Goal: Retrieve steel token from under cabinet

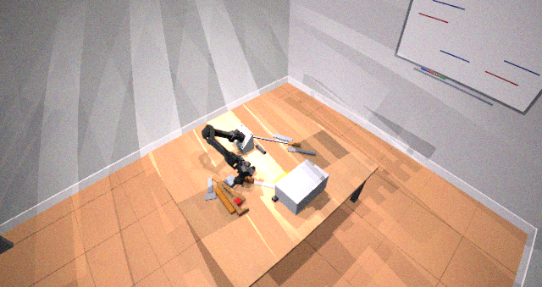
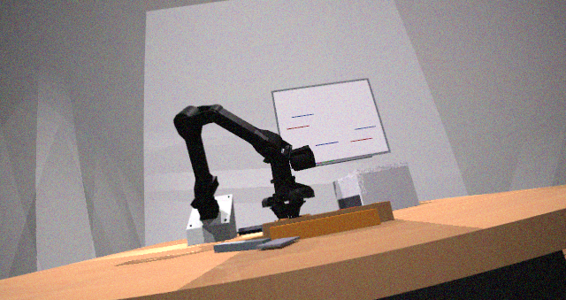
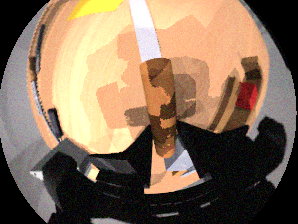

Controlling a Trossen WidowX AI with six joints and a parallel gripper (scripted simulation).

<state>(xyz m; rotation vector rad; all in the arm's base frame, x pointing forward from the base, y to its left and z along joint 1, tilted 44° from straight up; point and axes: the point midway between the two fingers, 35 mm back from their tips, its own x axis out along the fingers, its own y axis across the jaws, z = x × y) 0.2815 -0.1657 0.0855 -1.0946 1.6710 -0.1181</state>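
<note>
The grey block is 8 cm to the right of my gripper tip, 4 cm behind it and 1 cm above it. The rest, counted from my gripper tip: orange bar (19 cm to the right, 7 cm ahead, 1 cm above); thin wooden stick (12 cm to the right); red block (14 cm ahead, 13 cm to the right, 1 cm above).
</note>
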